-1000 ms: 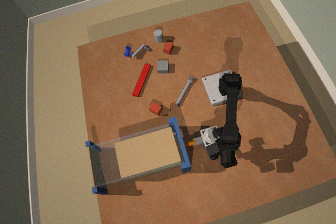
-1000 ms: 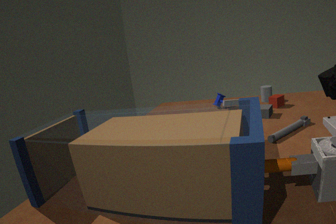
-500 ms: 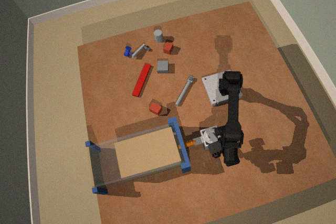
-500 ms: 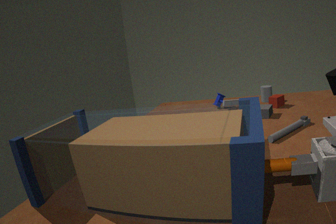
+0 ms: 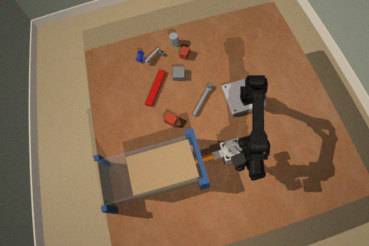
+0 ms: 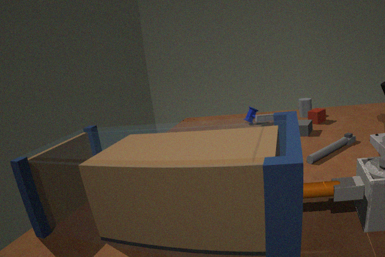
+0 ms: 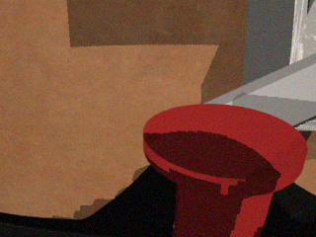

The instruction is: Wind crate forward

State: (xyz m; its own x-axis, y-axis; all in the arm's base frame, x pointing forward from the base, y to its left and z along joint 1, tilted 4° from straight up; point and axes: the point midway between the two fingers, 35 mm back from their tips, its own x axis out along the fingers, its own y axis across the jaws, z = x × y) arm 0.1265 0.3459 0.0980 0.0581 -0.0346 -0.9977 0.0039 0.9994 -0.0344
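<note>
My gripper tip is 20 mm short of the winch handle, 30 mm to the left of it and 10 mm above it. Also, from my gripper tip: red knob 20 mm above; then grey winch 30 mm ahead, 100 mm to the right, 80 mm below; then blue frame 210 mm ahead, 90 mm to the right, 10 mm below.
</note>
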